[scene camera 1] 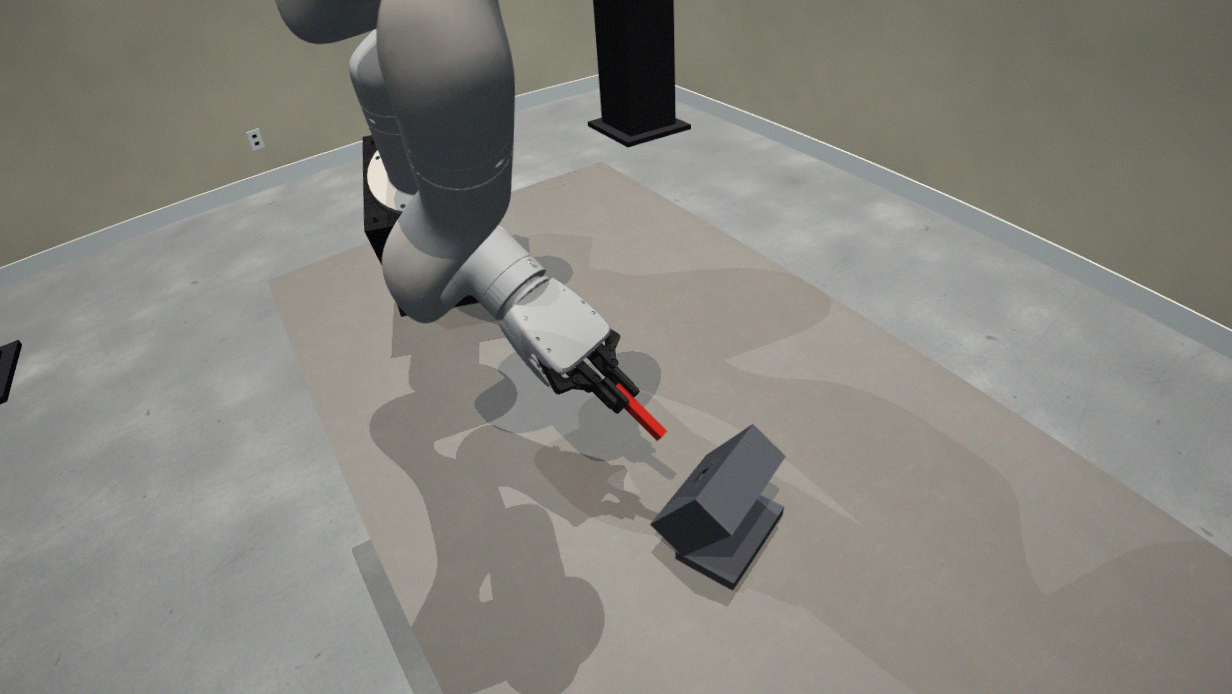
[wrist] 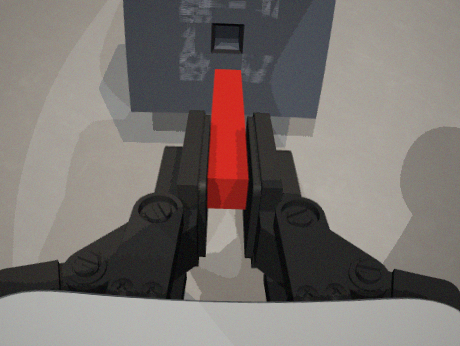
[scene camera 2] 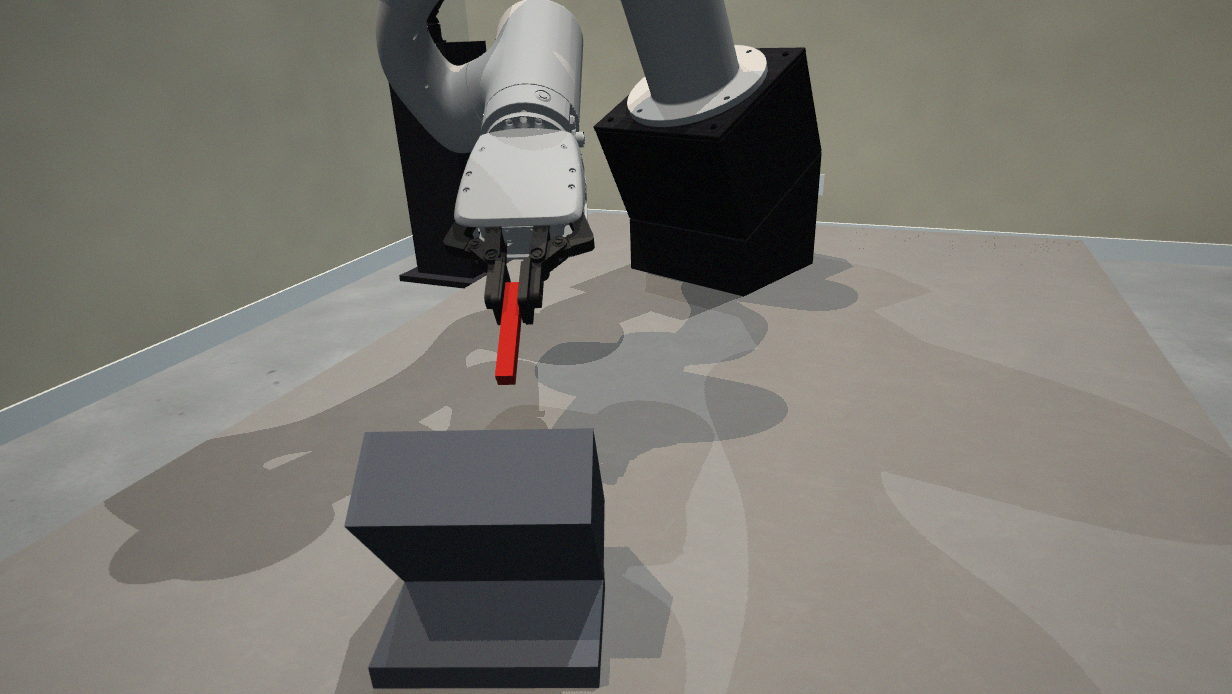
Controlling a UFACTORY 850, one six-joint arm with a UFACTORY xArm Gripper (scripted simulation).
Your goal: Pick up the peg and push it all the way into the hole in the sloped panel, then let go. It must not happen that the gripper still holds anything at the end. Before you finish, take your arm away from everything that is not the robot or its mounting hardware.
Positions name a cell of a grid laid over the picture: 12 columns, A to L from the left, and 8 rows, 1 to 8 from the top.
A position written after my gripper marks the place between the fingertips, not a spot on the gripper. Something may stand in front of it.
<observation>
I see my gripper (scene camera 2: E4), a red square peg (scene camera 2: E5) and a grey base plate (scene camera 1: H7).
The red square peg shows as well in scene camera 1 (scene camera 1: G5) and in the wrist view (wrist: F5). My gripper is seen too in scene camera 1 (scene camera 1: G5) and in the wrist view (wrist: F4).
</observation>
